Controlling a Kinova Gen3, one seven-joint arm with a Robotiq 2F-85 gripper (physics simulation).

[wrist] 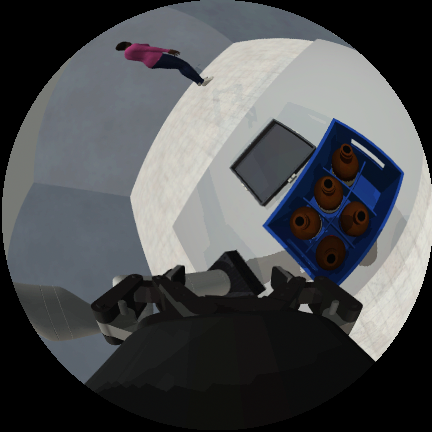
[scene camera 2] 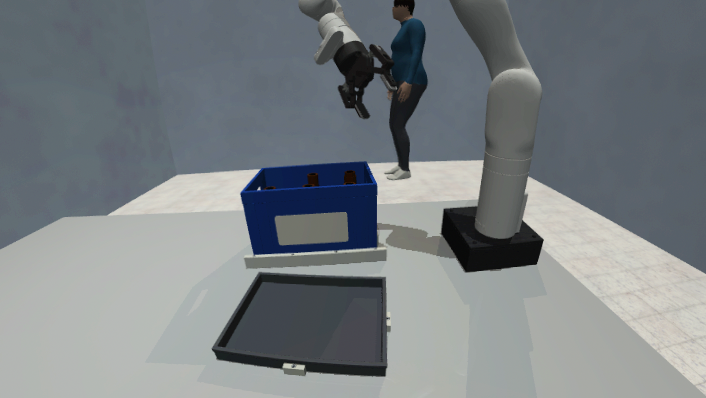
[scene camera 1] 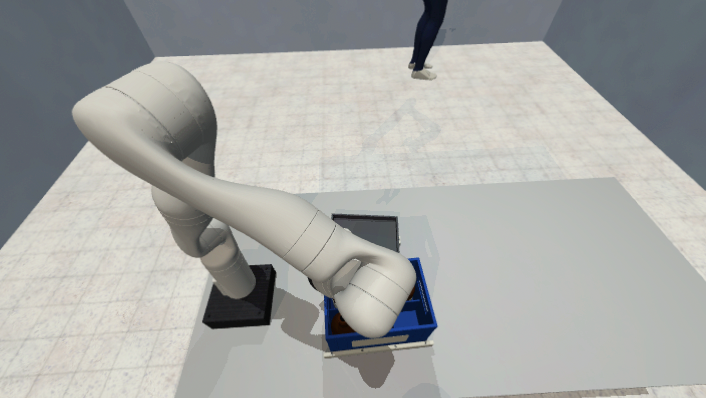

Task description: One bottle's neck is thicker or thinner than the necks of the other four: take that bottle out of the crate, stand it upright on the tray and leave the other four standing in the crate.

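Frame: origin at the arm's base, x ahead, y left, z up, level; metres.
Where they show: gripper, fingertip midpoint: [wrist: 228,276] [scene camera 2: 379,104]; arm's base at its link origin: [wrist: 218,282] [scene camera 2: 494,227] [scene camera 1: 240,284].
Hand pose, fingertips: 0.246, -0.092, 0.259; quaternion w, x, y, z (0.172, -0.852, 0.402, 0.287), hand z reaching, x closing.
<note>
Things, the pixels of their centre, and the offset from my fingertips, as dx, dy, dz. "pt": a spot on its surface instead.
- blue crate at the middle of its body: [wrist: 341,205] [scene camera 2: 314,209] [scene camera 1: 374,305] +0.153, -0.032, -0.237
- dark tray at a spot on its surface: [scene camera 2: 310,320] [wrist: 270,158] pt +0.159, +0.238, -0.319
A blue crate [scene camera 1: 340,344] [scene camera 2: 260,225] [wrist: 280,230] holds brown bottles standing in its compartments. In the wrist view the bottles are one [wrist: 345,162] at the far end, one [wrist: 328,192] beside it, one [wrist: 306,222] on the tray side, one [wrist: 355,218] on the other side, and one [wrist: 330,252] at the near end. One compartment is empty. I cannot tell which neck differs. The dark tray [scene camera 1: 375,232] [scene camera 2: 310,320] [wrist: 274,162] lies empty beside the crate. My gripper [scene camera 2: 378,99] [wrist: 228,276] is open and empty, tilted, high above the crate; my arm hides it in scene camera 1.
A pale strip [scene camera 1: 380,349] [scene camera 2: 315,257] runs along the crate's foot. The arm's black base [scene camera 1: 240,317] [scene camera 2: 492,255] stands beside the crate. Small pale blocks sit at the tray's edges. A person in blue [scene camera 2: 410,50] and a person in pink [wrist: 150,55] stand on the floor beyond the table.
</note>
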